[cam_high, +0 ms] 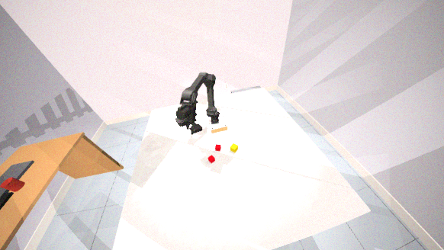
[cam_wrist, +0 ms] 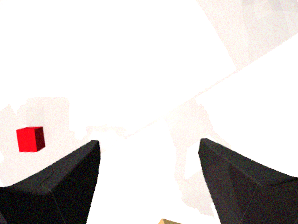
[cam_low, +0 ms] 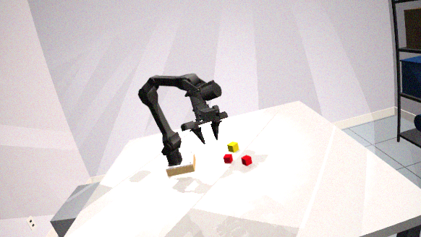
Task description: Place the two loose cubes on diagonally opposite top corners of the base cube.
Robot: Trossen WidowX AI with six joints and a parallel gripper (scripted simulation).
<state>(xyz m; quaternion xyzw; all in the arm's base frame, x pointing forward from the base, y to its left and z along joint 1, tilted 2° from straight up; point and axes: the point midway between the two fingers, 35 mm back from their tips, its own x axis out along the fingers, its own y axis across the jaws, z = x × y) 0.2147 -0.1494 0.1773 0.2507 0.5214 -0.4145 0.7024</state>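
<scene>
My gripper tip is now 170 mm above the red cube, 160 mm to the right of it and 30 mm short of it. Round my gripper tip: yellow cube (270 mm to the left, 160 mm below, 60 mm ahead).
</scene>
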